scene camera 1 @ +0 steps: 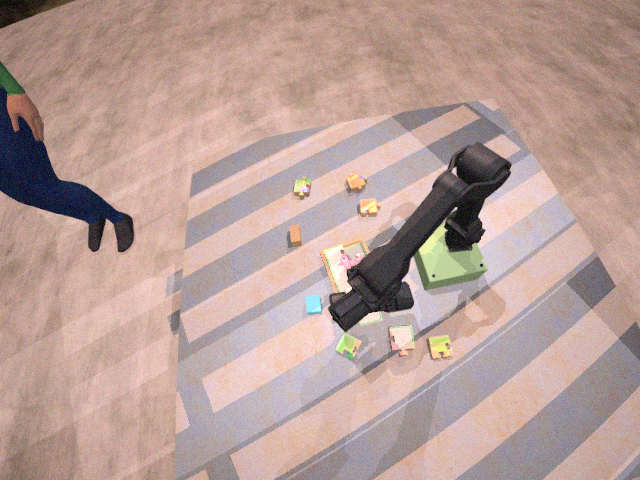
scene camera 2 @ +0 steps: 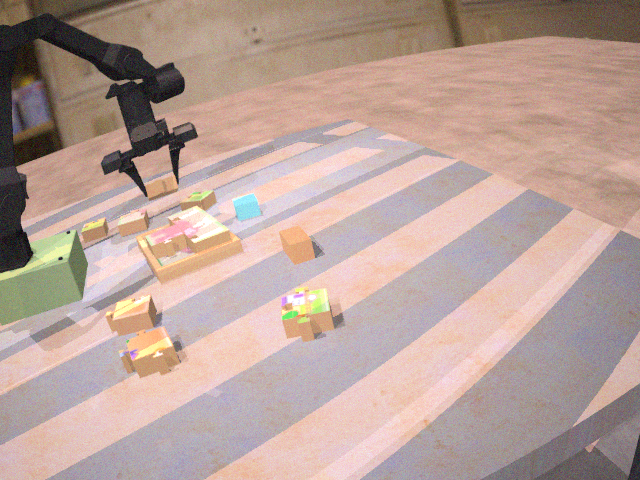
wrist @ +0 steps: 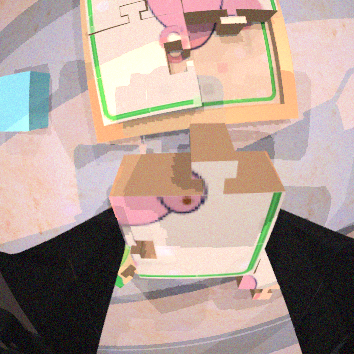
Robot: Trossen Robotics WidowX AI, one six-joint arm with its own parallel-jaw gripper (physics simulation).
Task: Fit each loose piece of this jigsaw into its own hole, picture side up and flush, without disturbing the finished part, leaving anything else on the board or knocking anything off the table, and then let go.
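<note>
My gripper is shut on a cream jigsaw piece with a pink shape and a green border line. The piece is picture side up, raised above the table beside the board. The wooden board holds the finished cream and pink part; an open hole shows at its near right corner in the wrist view. A green piece and a pink-and-cream piece lie loose near the board. The arm hides part of the board in scene camera 1.
A yellow-green piece, a multicoloured piece and two orange pieces lie around. A blue block and an orange block stand near the board. The arm's green base is beside it.
</note>
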